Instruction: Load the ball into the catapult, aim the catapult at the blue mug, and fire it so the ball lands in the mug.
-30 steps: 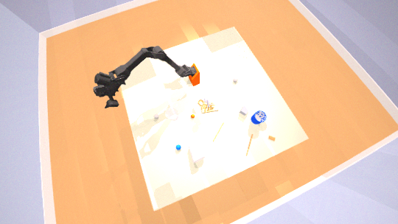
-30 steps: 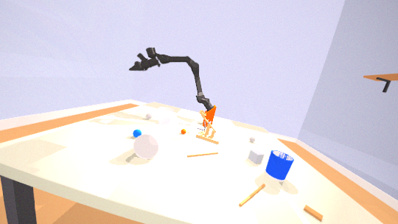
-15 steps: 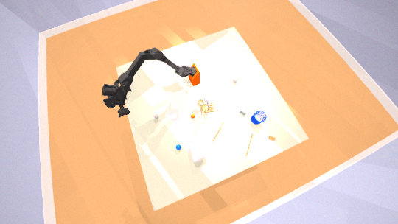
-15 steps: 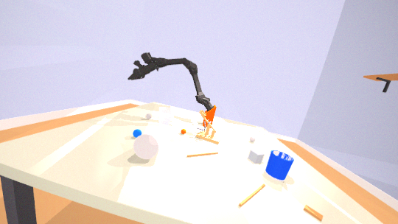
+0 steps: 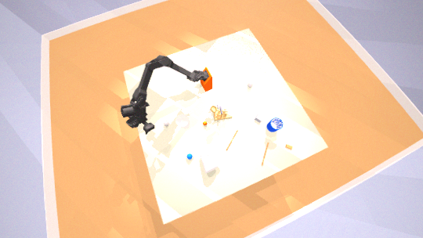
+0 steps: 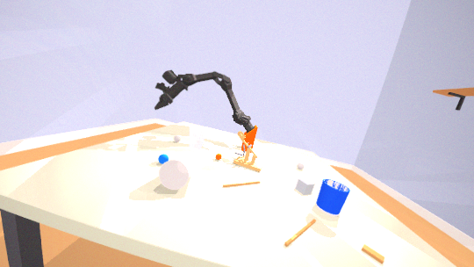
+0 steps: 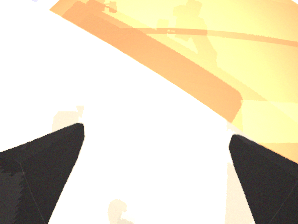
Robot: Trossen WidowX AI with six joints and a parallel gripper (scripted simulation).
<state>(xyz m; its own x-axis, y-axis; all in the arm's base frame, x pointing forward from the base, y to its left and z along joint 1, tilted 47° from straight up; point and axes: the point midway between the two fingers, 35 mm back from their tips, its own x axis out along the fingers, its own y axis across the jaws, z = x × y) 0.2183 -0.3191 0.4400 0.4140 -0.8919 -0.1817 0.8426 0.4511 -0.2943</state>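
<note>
The wooden catapult lies 55 cm to the left of my gripper tip, 10 cm below it and 3 cm ahead of it. The rest, counted from my gripper tip: clear glass 27 cm to the left, 14 cm below, 2 cm ahead; orange ball 41 cm to the left, 15 cm below, 8 cm ahead; blue ball 27 cm ahead, 22 cm to the left, 15 cm below.
</note>
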